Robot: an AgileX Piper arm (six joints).
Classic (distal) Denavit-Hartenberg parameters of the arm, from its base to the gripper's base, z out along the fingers. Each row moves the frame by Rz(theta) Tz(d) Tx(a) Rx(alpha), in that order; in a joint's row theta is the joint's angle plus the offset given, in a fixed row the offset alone. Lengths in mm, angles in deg.
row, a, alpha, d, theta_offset
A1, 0, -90, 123, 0
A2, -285, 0, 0, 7.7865
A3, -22, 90, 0, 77.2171
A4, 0, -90, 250.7, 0
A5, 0, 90, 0, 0
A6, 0, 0, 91, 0
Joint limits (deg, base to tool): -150..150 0..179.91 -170..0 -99.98..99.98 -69.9..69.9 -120..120
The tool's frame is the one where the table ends.
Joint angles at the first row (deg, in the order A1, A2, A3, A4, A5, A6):
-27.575, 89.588, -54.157, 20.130, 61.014, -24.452
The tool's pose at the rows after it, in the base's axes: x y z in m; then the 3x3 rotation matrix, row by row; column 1 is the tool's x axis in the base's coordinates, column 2 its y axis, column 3 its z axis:
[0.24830 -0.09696 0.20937], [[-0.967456 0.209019 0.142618], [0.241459 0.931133 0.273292], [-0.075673 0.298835 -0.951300]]
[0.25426 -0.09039 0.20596], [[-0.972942 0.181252 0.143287], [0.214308 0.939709 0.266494], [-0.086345 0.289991 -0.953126]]
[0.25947 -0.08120 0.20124], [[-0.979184 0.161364 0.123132], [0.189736 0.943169 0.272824], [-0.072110 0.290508 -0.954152]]
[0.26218 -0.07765 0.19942], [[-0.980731 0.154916 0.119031], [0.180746 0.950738 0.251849], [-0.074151 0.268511 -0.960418]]
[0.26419 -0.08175 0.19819], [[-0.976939 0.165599 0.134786], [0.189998 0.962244 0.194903], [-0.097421 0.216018 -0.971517]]
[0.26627 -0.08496 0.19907], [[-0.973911 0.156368 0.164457], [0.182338 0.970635 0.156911], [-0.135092 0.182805 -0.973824]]
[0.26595 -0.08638 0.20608], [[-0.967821 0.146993 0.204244], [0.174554 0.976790 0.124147], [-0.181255 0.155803 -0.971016]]
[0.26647 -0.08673 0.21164], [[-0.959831 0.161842 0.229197], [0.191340 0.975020 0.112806], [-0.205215 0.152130 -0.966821]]
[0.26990 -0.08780 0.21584], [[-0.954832 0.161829 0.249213], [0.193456 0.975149 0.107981], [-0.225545 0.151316 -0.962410]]
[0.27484 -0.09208 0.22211], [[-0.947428 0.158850 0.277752], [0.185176 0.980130 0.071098], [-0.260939 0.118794 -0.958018]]
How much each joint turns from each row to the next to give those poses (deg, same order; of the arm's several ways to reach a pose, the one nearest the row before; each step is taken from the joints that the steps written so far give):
0.204, 0.365, -0.001, 0.551, -0.220, 0.002
1.951, 0.698, 0.000, -0.101, -1.510, -0.002
2.294, 0.987, 0.001, -0.108, -0.454, 0.796
1.319, 0.265, -0.001, -1.275, -1.093, 1.322
0.258, 0.047, 0.000, -2.864, -2.586, 2.040
0.000, -0.232, 0.001, -1.320, -2.344, 0.001
0.001, -1.444, 0.001, -0.882, -1.524, 0.000
-0.002, -0.829, -0.339, -0.014, -0.446, 1.027
0.001, -0.001, -0.950, 0.267, -0.233, 0.001
0.001, 0.000, -1.453, -1.616, -1.069, 0.629

